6 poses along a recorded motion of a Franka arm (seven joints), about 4.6 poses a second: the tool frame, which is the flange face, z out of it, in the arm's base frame.
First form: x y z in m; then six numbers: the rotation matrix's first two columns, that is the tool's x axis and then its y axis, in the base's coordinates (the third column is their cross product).
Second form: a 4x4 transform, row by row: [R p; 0 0 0 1], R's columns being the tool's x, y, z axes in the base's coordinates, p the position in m. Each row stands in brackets. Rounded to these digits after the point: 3 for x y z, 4 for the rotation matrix.
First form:
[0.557, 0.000, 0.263, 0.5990, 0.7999, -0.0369, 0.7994, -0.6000, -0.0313]
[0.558, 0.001, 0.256, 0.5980, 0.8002, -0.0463, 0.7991, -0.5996, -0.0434]
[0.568, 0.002, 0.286, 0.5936, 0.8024, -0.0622, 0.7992, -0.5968, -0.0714]
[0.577, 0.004, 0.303, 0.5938, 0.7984, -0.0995, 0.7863, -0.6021, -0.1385]
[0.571, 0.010, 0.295, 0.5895, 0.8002, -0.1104, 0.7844, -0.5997, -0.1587]
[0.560, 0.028, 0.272, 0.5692, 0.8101, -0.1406, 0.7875, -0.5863, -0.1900]
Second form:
[[0.5990, 0.7994, -0.0472, 0.557], [0.7999, -0.6000, -0.0107, 0.000], [-0.0369, -0.0313, -0.9988, 0.263], [0, 0, 0, 1]]
[[0.5980, 0.7991, -0.0625, 0.558], [0.8002, -0.5996, -0.0110, 0.001], [-0.0463, -0.0434, -0.9980, 0.256], [0, 0, 0, 1]]
[[0.5936, 0.7992, -0.0944, 0.568], [0.8024, -0.5968, -0.0073, 0.002], [-0.0622, -0.0714, -0.9955, 0.286], [0, 0, 0, 1]]
[[0.5938, 0.7863, -0.1705, 0.577], [0.7984, -0.6021, 0.0040, 0.004], [-0.0995, -0.1385, -0.9853, 0.303], [0, 0, 0, 1]]
[[0.5895, 0.7844, -0.1932, 0.571], [0.8002, -0.5997, 0.0070, 0.010], [-0.1104, -0.1587, -0.9812, 0.295], [0, 0, 0, 1]]
[[0.5692, 0.7875, -0.2364, 0.560], [0.8101, -0.5863, -0.0026, 0.028], [-0.1406, -0.1900, -0.9717, 0.272], [0, 0, 0, 1]]

